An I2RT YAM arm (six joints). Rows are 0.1 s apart.
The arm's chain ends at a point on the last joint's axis. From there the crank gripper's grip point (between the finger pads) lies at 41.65 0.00 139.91 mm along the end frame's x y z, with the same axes.
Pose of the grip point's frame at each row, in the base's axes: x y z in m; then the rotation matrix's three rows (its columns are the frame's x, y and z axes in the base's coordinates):
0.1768, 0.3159, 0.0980; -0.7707, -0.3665, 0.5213; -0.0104, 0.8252, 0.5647; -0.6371, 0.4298, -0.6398
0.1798, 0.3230, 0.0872; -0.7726, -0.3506, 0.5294; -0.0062, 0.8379, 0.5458; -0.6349, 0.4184, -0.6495
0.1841, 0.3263, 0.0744; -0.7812, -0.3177, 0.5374; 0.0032, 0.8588, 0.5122; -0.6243, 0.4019, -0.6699
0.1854, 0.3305, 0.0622; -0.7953, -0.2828, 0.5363; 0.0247, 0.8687, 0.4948; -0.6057, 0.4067, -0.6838
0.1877, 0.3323, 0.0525; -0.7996, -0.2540, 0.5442; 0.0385, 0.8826, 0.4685; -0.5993, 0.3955, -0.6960
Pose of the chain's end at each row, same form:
0.1360, 0.2373, 0.2140; -0.7707, -0.3665, 0.5213; -0.0104, 0.8252, 0.5647; -0.6371, 0.4298, -0.6398
0.1379, 0.2469, 0.2045; -0.7726, -0.3506, 0.5294; -0.0062, 0.8379, 0.5458; -0.6349, 0.4184, -0.6495
0.1414, 0.2545, 0.1941; -0.7812, -0.3177, 0.5374; 0.0032, 0.8588, 0.5122; -0.6243, 0.4019, -0.6699
0.1435, 0.2602, 0.1831; -0.7953, -0.2828, 0.5363; 0.0247, 0.8687, 0.4948; -0.6057, 0.4067, -0.6838
0.1449, 0.2651, 0.1748; -0.7996, -0.2540, 0.5442; 0.0385, 0.8826, 0.4685; -0.5993, 0.3955, -0.6960

